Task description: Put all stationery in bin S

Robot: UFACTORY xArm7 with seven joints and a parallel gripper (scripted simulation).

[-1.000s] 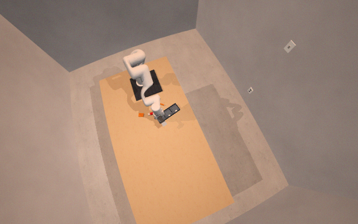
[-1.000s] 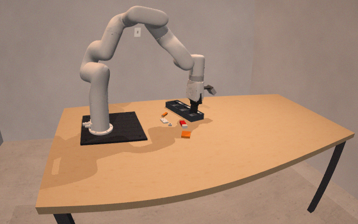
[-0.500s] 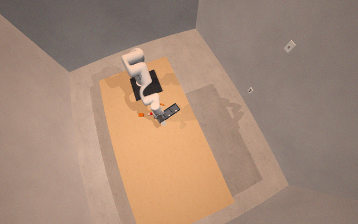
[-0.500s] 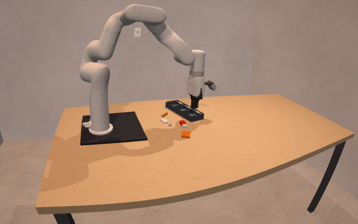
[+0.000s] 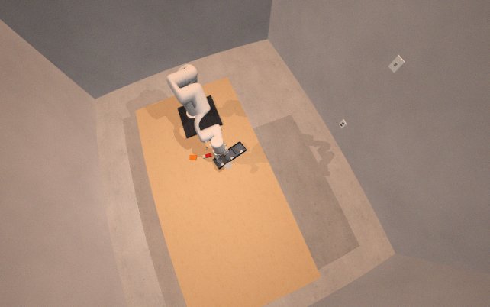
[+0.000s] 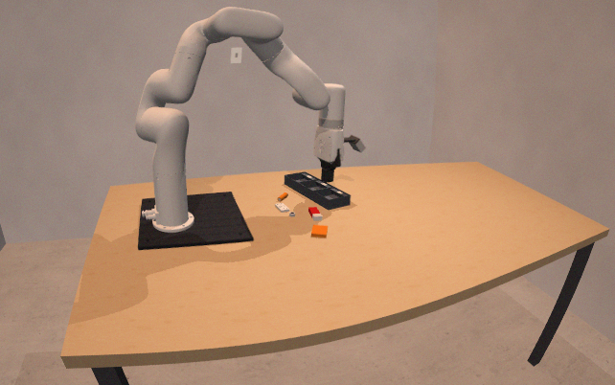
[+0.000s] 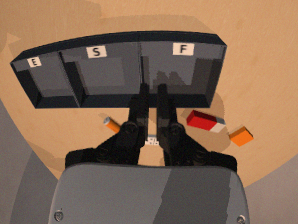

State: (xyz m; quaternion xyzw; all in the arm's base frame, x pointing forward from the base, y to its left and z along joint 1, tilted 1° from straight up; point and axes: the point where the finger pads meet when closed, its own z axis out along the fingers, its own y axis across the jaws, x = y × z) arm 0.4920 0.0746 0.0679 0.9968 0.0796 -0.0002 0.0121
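The dark bin tray is 1 cm behind my hand, 5 cm to the left of it and 7 cm below it. The rest, counted from my hand: white flat piece (16 cm behind, 3 cm to the right, 8 cm below); orange stick (13 cm behind, 4 cm to the left, 7 cm below); eraser (8 cm behind, 11 cm to the right, 7 cm below).
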